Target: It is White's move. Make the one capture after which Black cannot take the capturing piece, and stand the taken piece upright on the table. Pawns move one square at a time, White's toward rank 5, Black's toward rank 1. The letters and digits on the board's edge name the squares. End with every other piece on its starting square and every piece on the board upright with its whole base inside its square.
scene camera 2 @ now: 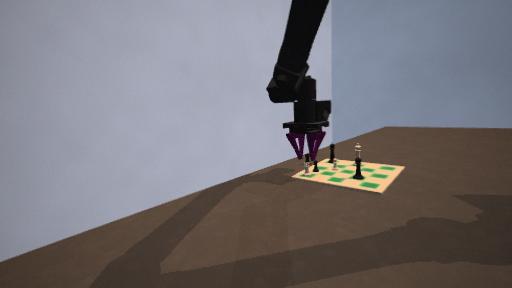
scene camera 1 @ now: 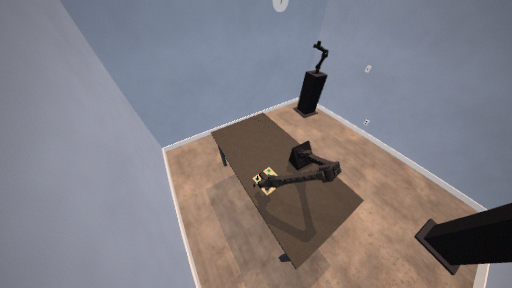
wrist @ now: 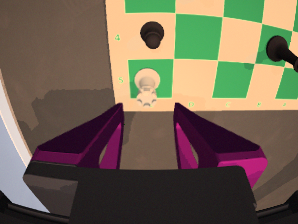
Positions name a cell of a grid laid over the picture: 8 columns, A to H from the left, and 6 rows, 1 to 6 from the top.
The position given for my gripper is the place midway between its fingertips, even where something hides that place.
I see my gripper (scene camera 2: E4).
My gripper shows as well in the wrist view (wrist: D3).
